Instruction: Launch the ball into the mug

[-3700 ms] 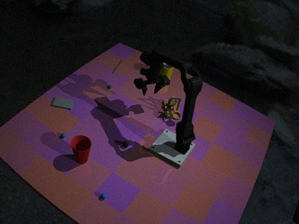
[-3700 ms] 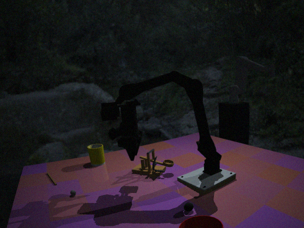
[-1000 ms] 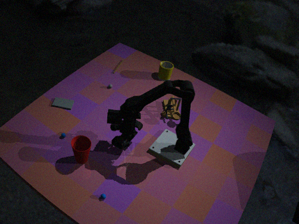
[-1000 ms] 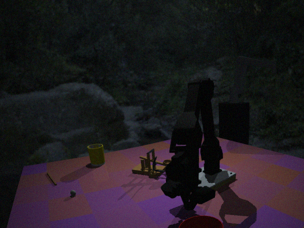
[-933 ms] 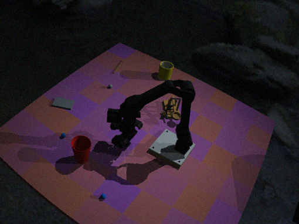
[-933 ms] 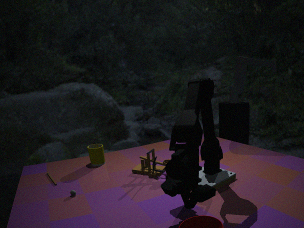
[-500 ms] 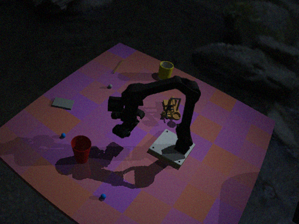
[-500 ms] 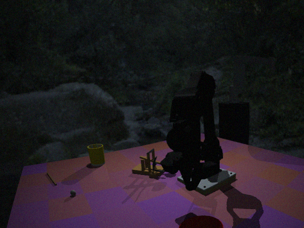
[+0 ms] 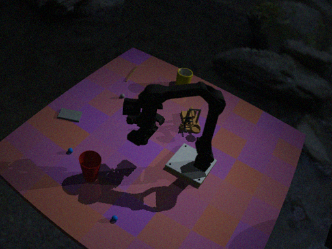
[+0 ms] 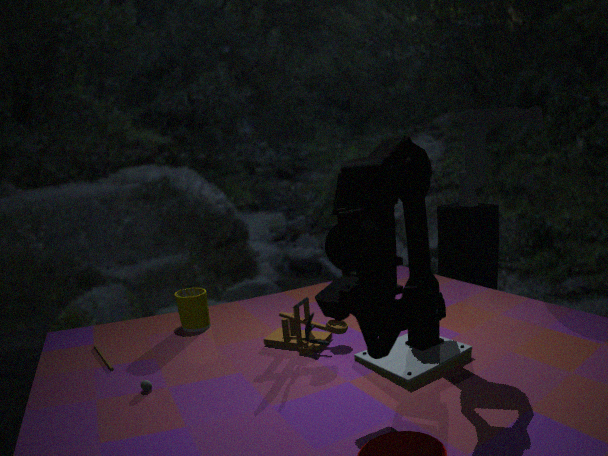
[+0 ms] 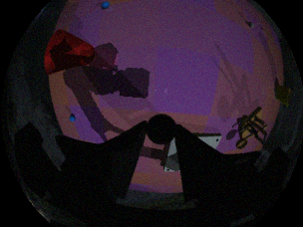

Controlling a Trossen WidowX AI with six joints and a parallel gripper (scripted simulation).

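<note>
Right now the wooden catapult is 5 cm behind my gripper tip, 35 cm to the right of it and 8 cm below it. From my gripper tip the other things lie so: grey ball: 35 cm ahead, 29 cm to the right, 12 cm below; then red cup: 11 cm ahead, 22 cm to the left, 10 cm below; then black ball: 1 cm above.
</note>
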